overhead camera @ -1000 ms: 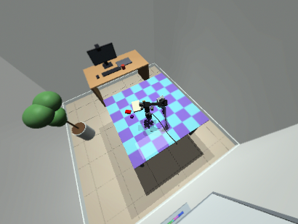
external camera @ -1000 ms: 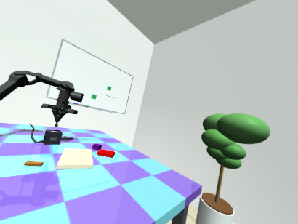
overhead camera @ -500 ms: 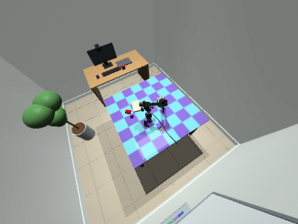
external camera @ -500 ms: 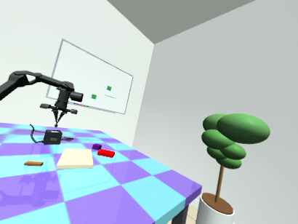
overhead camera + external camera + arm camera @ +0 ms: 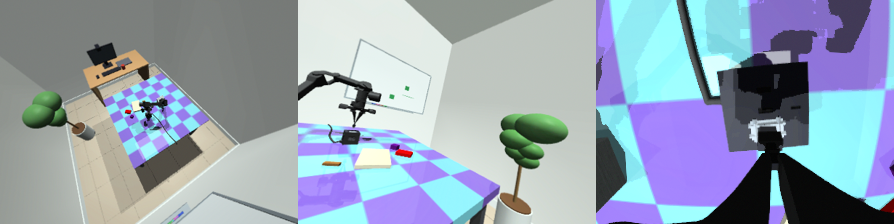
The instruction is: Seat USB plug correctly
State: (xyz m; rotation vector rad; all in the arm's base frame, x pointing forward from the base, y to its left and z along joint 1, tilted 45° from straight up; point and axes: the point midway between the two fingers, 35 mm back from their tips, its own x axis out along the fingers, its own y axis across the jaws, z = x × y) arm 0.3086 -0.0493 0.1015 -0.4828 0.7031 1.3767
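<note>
The USB plug is 2 cm below my gripper tip. Also, from my gripper tip: small purple block (22 cm ahead, 15 cm to the right, 12 cm below); white flat block (5 cm ahead, 27 cm to the right, 13 cm below); thin orange piece (11 cm behind, 28 cm to the right, 13 cm below).
</note>
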